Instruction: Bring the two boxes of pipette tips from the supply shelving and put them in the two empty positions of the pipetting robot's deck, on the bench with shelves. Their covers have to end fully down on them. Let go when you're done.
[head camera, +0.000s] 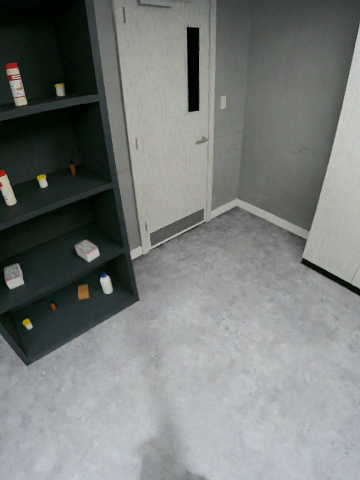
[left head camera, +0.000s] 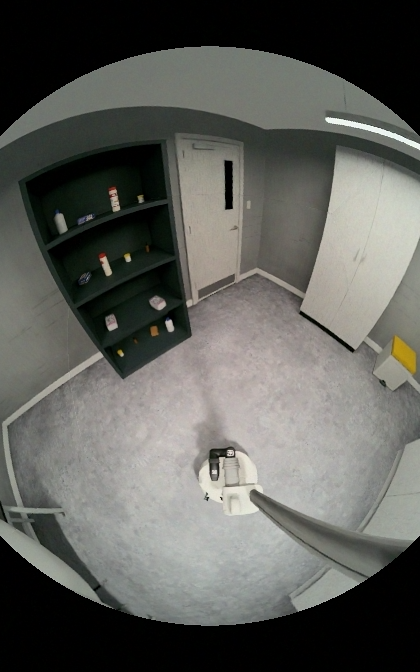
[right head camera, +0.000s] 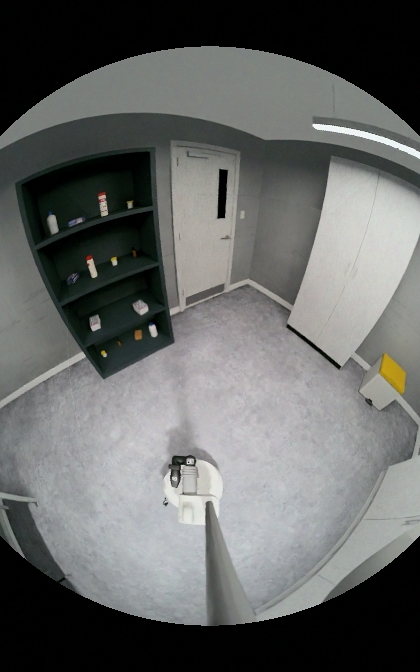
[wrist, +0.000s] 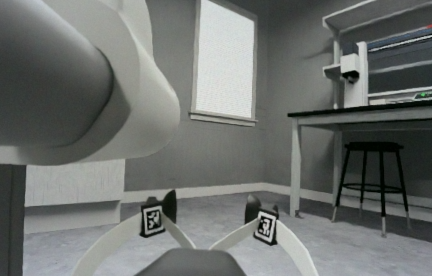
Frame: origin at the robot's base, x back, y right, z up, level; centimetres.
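Where they show: hand, tool point: (wrist: 211, 212).
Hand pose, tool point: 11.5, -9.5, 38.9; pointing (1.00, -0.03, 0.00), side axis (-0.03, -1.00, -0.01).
Things, the pixels of their top centre, and the offset from my tool point, as dx, dy, dz. "spot": a spot on its surface instead.
- right box, top centre: (head camera: 85, 245) -150.1, -45.4, +18.7
- left box, top centre: (head camera: 11, 271) -128.8, -86.6, +18.7
- black stool, surface spot: (wrist: 374, 147) spot: +130.0, -96.8, +10.4
Two white and pink boxes of pipette tips stand apart on the second-lowest level of the dark supply shelving (head camera: 55, 207) (left head camera: 172, 225) (right head camera: 157, 225). The right box (head camera: 87, 250) (left head camera: 157, 302) (right head camera: 140, 306) is near the door side. The left box (head camera: 13, 276) (left head camera: 111, 322) (right head camera: 95, 322) is farther along the shelf. My gripper (wrist: 211, 207) is open and empty, far from both boxes. The bench with shelves (wrist: 295, 170) shows at the right of the wrist view, with a white instrument (wrist: 352, 90) on it. The two empty deck positions cannot be made out.
Bottles, jars and small packs share the shelving. A door (head camera: 165, 150) is right of it, then a tall white cabinet (left head camera: 360, 240) (right head camera: 345, 250) and a yellow-lidded bin (left head camera: 395, 362) (right head camera: 382, 382). A black stool (wrist: 374, 147) stands by the bench. White cabinets (right head camera: 385, 505) are at lower right.
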